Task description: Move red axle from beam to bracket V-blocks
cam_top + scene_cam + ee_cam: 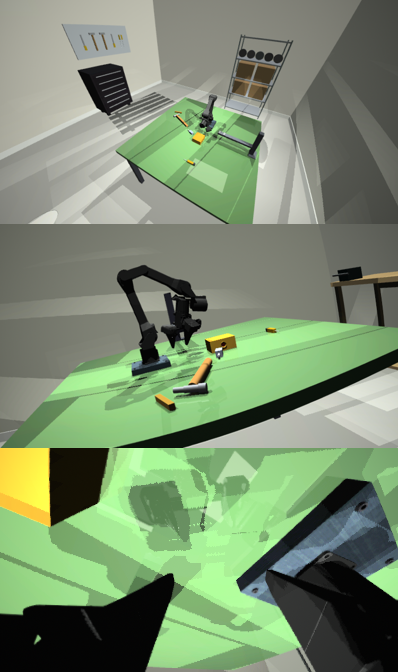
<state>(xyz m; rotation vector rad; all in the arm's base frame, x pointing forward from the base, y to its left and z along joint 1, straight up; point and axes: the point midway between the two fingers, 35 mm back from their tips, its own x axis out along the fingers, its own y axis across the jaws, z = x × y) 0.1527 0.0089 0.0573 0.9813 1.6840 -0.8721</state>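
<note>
Right now the small grey block is 20 cm to the right of my gripper tip, 8 cm ahead of it and 3 cm below it. Round my gripper tip: orange beam: 16 cm ahead, 7 cm to the right, 2 cm below; small wooden block: 49 cm to the right, 24 cm behind, 4 cm below; screwdriver: 45 cm ahead, 8 cm to the right, 4 cm below.
</note>
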